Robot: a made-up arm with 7 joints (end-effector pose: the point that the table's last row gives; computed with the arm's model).
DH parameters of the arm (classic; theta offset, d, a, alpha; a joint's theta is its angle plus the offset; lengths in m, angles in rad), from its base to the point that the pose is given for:
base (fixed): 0 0.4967 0.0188 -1.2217
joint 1: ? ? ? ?
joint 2: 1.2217 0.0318 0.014 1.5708
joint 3: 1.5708 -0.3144 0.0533 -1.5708
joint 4: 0 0.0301 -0.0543 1.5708
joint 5: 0 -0.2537 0.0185 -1.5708
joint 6: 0 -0.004 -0.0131 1.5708
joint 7: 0.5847 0 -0.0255 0
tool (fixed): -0.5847 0.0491 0 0
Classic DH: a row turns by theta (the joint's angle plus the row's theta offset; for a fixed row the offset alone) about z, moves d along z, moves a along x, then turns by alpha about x.
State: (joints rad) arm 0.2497 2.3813 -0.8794 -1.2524 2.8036 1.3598 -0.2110
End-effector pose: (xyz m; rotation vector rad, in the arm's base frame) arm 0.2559 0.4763 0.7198 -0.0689 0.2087 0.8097
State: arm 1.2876 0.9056 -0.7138 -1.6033 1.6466 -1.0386 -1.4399
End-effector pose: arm -0.3096 0.1607 0.1659 0.7092 -0.2989 -0.3633
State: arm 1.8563 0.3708 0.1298 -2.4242 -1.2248 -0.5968 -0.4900
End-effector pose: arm -0.2216 0.1915 0.3259 0.5006 -0.6370 -2.0126
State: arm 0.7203 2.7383 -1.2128 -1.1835 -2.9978 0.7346 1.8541
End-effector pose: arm 0.2921 0.4601 0.7583 -0.3466 1.1315 -2.8519
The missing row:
joint 1: -1.5708 0.0315 0.0174 -1.5708
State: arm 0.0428 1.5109 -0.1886 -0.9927 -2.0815 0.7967 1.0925
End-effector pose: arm 0.2131 0.5392 0.4422 2.3859 -0.3721 -1.4653
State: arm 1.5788 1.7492 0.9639 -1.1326 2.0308 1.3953 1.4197
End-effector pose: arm 0.1994 0.5367 0.5951 0.1780 0.1164 2.1962
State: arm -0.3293 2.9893 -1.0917 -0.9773 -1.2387 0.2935 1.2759
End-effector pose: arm 0.0080 0.2685 0.9959 2.4282 0.7879 -0.9240
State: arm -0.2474 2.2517 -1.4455 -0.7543 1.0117 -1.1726 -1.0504
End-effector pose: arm 0.0651 0.5783 0.7445 1.6711 -0.2086 -1.9965
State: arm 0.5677 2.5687 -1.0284 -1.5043 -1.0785 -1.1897 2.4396
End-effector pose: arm 0.2416 0.4714 0.6200 0.3773 1.1128 0.0286
